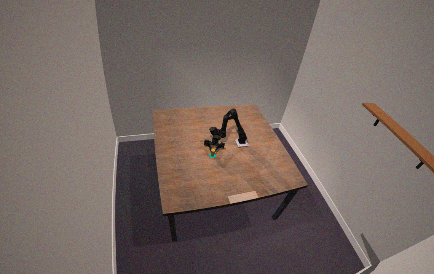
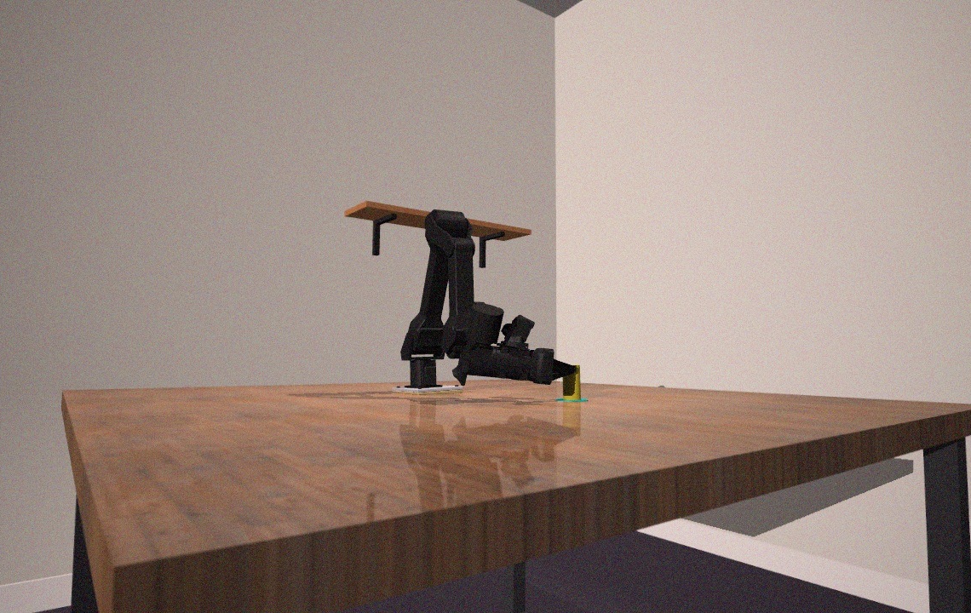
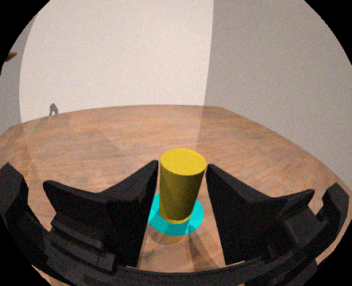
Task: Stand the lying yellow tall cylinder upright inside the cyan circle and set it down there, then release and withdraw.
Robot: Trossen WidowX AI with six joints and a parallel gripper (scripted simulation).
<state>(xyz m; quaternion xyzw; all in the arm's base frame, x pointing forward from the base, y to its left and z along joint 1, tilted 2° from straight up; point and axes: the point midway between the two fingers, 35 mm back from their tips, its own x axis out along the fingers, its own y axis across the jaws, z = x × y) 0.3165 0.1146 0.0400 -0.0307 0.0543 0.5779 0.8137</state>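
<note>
The yellow tall cylinder is 2 cm below my gripper tip. The rest, counted from my gripper tip: cyan circle 6 cm below.
</note>
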